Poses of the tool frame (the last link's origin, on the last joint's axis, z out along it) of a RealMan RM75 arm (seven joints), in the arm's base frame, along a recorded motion.
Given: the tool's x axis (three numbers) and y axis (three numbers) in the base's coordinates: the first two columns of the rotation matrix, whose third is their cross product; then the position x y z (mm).
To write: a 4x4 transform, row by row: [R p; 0 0 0 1], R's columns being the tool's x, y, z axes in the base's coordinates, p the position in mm. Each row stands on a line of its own. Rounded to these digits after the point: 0 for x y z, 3 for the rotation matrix.
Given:
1: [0.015, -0.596, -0.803, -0.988, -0.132, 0.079, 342, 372, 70]
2: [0.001, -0.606, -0.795, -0.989, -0.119, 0.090, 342, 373, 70]
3: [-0.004, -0.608, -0.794, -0.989, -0.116, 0.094, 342, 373, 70]
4: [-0.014, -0.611, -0.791, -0.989, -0.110, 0.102, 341, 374, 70]
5: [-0.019, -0.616, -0.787, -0.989, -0.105, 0.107, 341, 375, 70]
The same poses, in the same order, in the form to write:
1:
0.015, -0.988, -0.153, 342
-0.596, -0.132, 0.792, 372
-0.803, 0.079, -0.591, 70
0, 0, 0, 1

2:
0.001, -0.989, -0.149, 342
-0.606, -0.119, 0.786, 373
-0.795, 0.090, -0.599, 70
0, 0, 0, 1

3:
-0.004, -0.989, -0.149, 342
-0.608, -0.116, 0.786, 373
-0.794, 0.094, -0.601, 70
0, 0, 0, 1

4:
-0.014, -0.989, -0.149, 341
-0.611, -0.110, 0.784, 374
-0.791, 0.102, -0.603, 70
0, 0, 0, 1

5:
-0.019, -0.989, -0.149, 341
-0.616, -0.105, 0.780, 375
-0.787, 0.107, -0.607, 70
0, 0, 0, 1

